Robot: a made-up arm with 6 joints. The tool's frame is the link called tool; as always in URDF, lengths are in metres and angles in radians.
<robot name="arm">
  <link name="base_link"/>
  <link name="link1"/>
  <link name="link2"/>
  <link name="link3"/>
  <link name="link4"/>
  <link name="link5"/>
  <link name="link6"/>
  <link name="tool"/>
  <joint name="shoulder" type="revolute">
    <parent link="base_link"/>
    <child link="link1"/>
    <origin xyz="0 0 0.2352" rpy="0 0 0"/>
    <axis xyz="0 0 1"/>
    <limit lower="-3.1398" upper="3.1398"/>
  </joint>
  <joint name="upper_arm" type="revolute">
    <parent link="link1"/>
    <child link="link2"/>
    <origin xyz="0 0 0" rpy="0 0 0"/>
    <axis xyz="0 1 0"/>
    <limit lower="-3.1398" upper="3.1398"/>
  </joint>
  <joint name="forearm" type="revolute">
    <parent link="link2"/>
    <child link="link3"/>
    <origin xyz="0 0 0.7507" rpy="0 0 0"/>
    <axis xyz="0 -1 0"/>
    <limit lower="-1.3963" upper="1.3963"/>
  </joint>
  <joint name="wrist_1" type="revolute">
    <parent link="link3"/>
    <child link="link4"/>
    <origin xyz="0 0 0" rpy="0 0 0"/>
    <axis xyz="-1 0 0"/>
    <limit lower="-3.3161" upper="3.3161"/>
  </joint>
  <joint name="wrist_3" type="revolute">
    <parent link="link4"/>
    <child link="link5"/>
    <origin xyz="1.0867 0 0" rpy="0 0 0"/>
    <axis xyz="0 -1 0"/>
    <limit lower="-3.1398" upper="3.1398"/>
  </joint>
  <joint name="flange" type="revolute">
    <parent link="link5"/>
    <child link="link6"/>
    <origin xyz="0 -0.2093 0" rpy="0 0 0"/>
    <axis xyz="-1 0 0"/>
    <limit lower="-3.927" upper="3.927"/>
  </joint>
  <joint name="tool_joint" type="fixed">
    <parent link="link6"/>
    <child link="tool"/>
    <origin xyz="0 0 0" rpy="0 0 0"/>
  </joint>
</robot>
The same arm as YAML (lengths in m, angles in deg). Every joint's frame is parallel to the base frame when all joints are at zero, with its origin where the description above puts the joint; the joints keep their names.
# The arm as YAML. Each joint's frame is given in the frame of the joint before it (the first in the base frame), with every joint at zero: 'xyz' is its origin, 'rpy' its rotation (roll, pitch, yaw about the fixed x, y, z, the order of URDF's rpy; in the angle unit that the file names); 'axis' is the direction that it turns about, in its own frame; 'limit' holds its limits. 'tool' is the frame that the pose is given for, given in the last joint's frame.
units:
  length: m
  angle: deg
joints:
  - name: shoulder
    type: revolute
    origin:
      xyz: [0.0, 0.0, 0.2352]
      rpy: [0.0, 0.0, 0.0]
    axis: "+z"
    limit:
      lower: -179.9
      upper: 179.9
  - name: upper_arm
    type: revolute
    origin:
      xyz: [0.0, 0.0, 0.0]
      rpy: [0.0, 0.0, 0.0]
    axis: "+y"
    limit:
      lower: -179.9
      upper: 179.9
  - name: forearm
    type: revolute
    origin:
      xyz: [0.0, 0.0, 0.7507]
      rpy: [0.0, 0.0, 0.0]
    axis: "-y"
    limit:
      lower: -80.0
      upper: 80.0
  - name: wrist_1
    type: revolute
    origin:
      xyz: [0.0, 0.0, 0.0]
      rpy: [0.0, 0.0, 0.0]
    axis: "-x"
    limit:
      lower: -190.0
      upper: 190.0
  - name: wrist_3
    type: revolute
    origin:
      xyz: [1.0867, 0.0, 0.0]
      rpy: [0.0, 0.0, 0.0]
    axis: "-y"
    limit:
      lower: -179.9
      upper: 179.9
  - name: flange
    type: revolute
    origin:
      xyz: [0.0, -0.2093, 0.0]
      rpy: [0.0, 0.0, 0.0]
    axis: "-x"
    limit:
      lower: -225.0
      upper: 225.0
tool:
  origin:
    xyz: [0.0, 0.0, 0.0]
    rpy: [0.0, 0.0, 0.0]

